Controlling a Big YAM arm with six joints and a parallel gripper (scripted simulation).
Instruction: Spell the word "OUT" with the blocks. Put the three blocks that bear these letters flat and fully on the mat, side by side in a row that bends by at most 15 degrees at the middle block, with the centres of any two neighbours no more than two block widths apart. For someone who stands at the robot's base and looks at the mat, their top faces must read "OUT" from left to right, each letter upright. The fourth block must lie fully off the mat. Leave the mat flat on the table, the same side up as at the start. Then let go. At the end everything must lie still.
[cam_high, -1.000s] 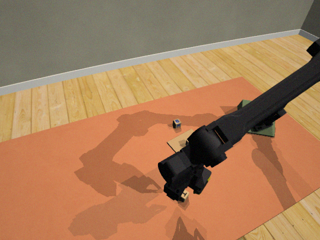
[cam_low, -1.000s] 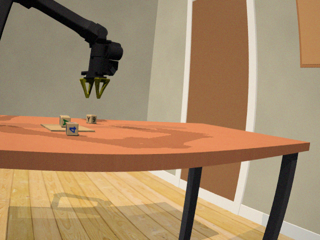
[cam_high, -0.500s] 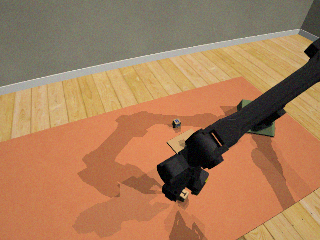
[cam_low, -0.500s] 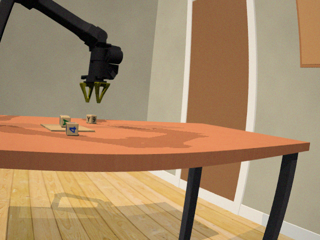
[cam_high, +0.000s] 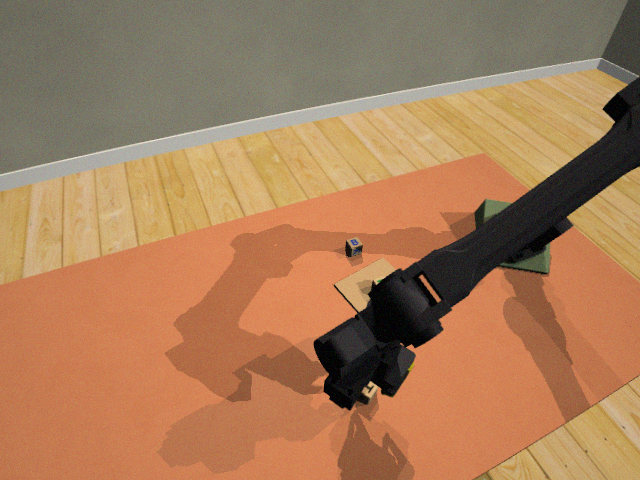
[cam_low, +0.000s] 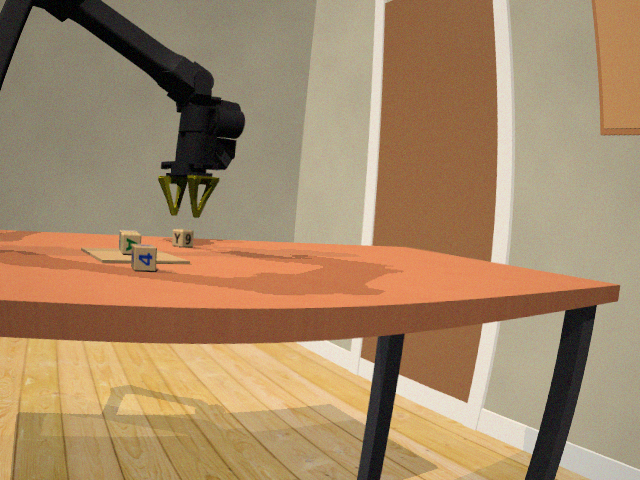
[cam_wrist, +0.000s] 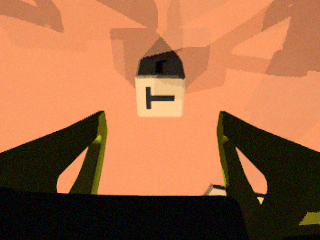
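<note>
Right now the tan mat is 110 mm behind my hand, 200 mm to the right of it and 60 mm below it. Also, from my hand: O block (110 mm behind, 160 mm to the right, 40 mm below); wooden block (90 mm behind, 330 mm to the right, 50 mm below).
</note>
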